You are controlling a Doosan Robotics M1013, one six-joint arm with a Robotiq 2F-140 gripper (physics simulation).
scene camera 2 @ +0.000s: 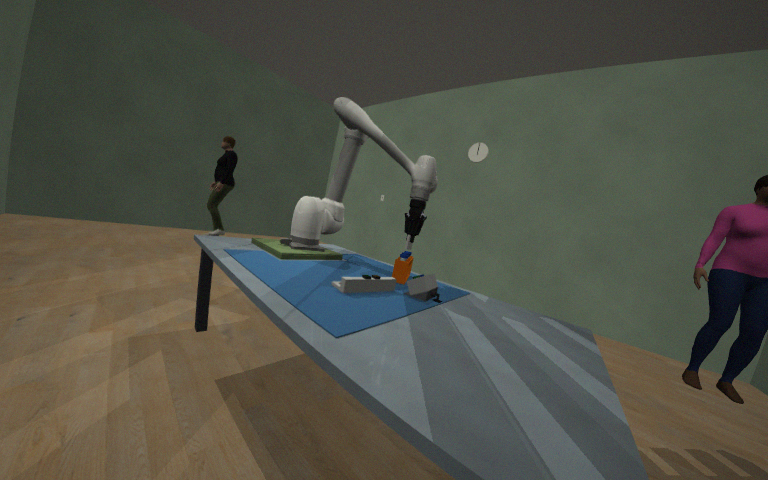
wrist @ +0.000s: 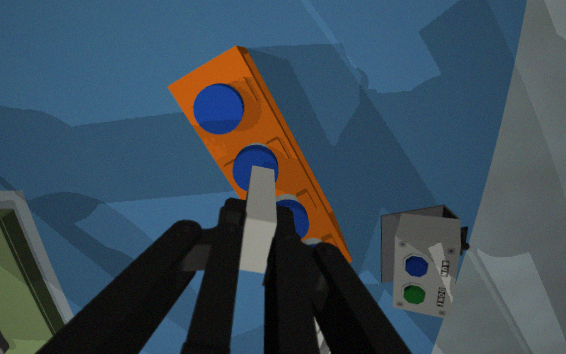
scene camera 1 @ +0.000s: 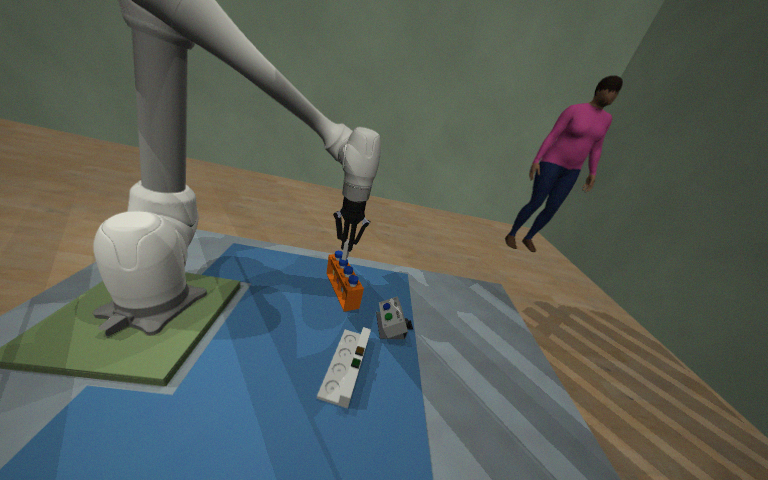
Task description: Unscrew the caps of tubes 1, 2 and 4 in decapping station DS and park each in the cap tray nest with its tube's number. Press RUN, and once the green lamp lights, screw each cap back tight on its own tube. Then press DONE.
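Frame: origin at the arm's base, x ahead, y left, z up, level; centimetres.
Seen in the pictures: gripper, fingertip midpoint: (scene camera 2: 407,249) (wrist: 259,187) (scene camera 1: 345,257); arm's base, origin of the base link: (scene camera 2: 303,246) (scene camera 1: 156,303).
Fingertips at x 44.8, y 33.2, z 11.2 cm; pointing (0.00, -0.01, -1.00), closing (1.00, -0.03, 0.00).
Observation:
Pixels of each thing's top centre, then the offset from my fingertips to it.
- orange decapping station, middle of its top: (wrist: 272,189) (scene camera 1: 345,268) (scene camera 2: 405,256) dx +1.2, dy -1.7, dz -3.5 cm
- second cap, middle of its top: (wrist: 255,172) dx -0.4, dy +0.4, dz -1.7 cm
- end cap, middle of its top: (wrist: 217,110) (scene camera 1: 339,253) dx -3.6, dy +4.4, dz -1.7 cm
- third cap, middle of its top: (wrist: 287,226) (scene camera 1: 348,268) dx +2.9, dy -3.7, dz -1.5 cm
- white cap tray, middle of its top: (scene camera 1: 348,352) (scene camera 2: 367,273) dx +13.1, dy -31.1, dz -8.4 cm
- grey button box, middle of its top: (wrist: 440,288) (scene camera 1: 395,307) (scene camera 2: 425,273) dx +22.7, dy -11.7, dz -5.4 cm
- blue RUN button, middle of its top: (wrist: 420,271) dx +19.8, dy -10.3, dz -6.3 cm
- green DONE button, middle of its top: (wrist: 418,299) dx +21.3, dy -14.5, dz -6.3 cm
The orange decapping station (scene camera 1: 348,296) (scene camera 2: 402,270) (wrist: 264,119) stands on the blue mat with several blue-capped tubes in a row. My gripper (scene camera 1: 346,253) (scene camera 2: 408,243) (wrist: 259,187) is shut and empty. Its tips hang just above the second cap (wrist: 246,165) from the far end. The end cap (scene camera 1: 338,253) (wrist: 218,108) lies clear beside it. The third cap (wrist: 300,215) is partly hidden by my fingers. The white cap tray (scene camera 1: 329,390) (scene camera 2: 368,285) lies nearer the front, its round nests empty. The grey button box (scene camera 1: 393,326) (scene camera 2: 422,285) (wrist: 422,242) carries a blue RUN button (wrist: 416,265) and a green DONE button (wrist: 413,294).
Two small dark squares (scene camera 1: 357,356) sit on the tray's side strip. The arm's base stands on a green plate (scene camera 1: 177,338) (scene camera 2: 287,251). A person in pink (scene camera 1: 563,157) walks beyond the table at the right; another person in black (scene camera 2: 222,183) is at the far left.

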